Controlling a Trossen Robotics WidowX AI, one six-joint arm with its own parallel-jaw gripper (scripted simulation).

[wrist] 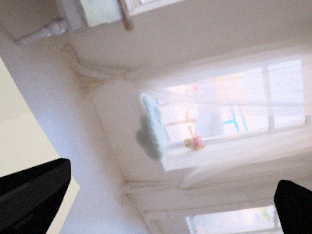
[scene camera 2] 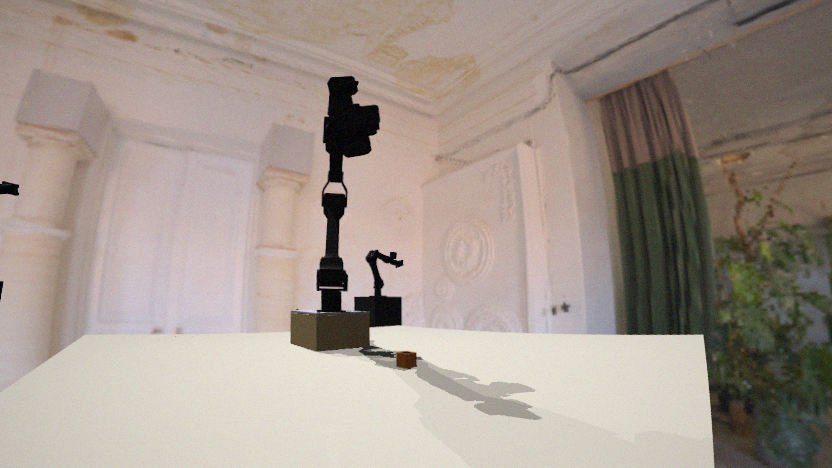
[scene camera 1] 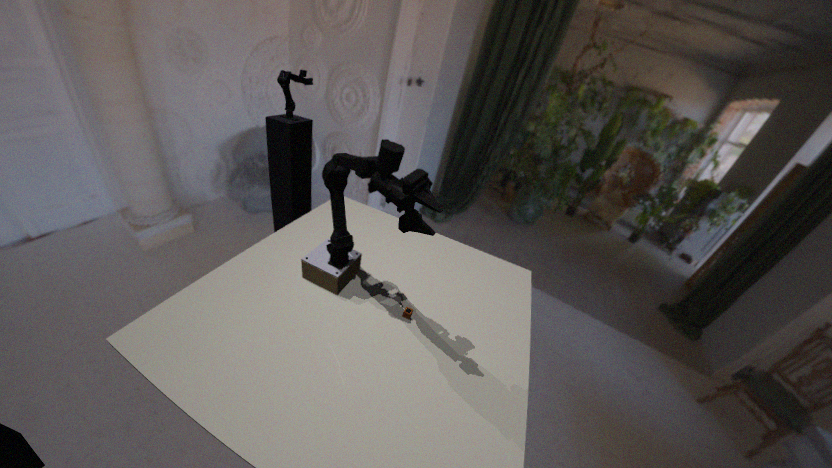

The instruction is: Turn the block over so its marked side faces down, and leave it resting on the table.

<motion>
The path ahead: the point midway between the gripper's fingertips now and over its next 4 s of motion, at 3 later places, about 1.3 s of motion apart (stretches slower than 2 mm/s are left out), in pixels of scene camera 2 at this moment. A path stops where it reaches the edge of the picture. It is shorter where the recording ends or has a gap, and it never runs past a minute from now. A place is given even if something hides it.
The gripper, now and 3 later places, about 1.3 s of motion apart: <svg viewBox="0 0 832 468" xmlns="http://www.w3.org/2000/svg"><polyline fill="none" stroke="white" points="361,102 406,335 405,358 409,350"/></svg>
</motion>
